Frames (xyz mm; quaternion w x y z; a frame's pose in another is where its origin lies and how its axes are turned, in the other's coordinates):
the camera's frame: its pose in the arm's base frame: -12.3 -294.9 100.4 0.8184 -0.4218 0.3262 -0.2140
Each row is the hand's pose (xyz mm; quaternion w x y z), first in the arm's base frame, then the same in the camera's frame.
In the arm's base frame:
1: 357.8 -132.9 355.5 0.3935 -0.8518 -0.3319 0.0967
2: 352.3 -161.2 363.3 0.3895 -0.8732 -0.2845 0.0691
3: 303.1 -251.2 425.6 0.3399 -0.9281 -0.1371 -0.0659
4: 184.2 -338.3 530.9 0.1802 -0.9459 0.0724 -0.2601
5: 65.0 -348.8 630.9 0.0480 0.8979 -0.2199 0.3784
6: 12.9 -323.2 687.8 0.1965 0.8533 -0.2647 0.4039
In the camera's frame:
1: 65.9 -94.5 463.7 0.5524 -0.4917 -0.6231 -0.2545
2: 77.1 -117.0 447.6 0.5795 -0.5120 -0.5760 -0.2650
3: 77.1 -222.1 389.7 0.6390 -0.5654 -0.3939 -0.3418
4: 11.7 -366.6 302.2 0.6257 -0.6288 -0.0922 -0.4523
5: -100.0 -464.3 254.3 0.4922 -0.6787 0.1631 -0.5201
6: -172.4 -501.3 255.8 0.3719 -0.7062 0.2685 -0.5393

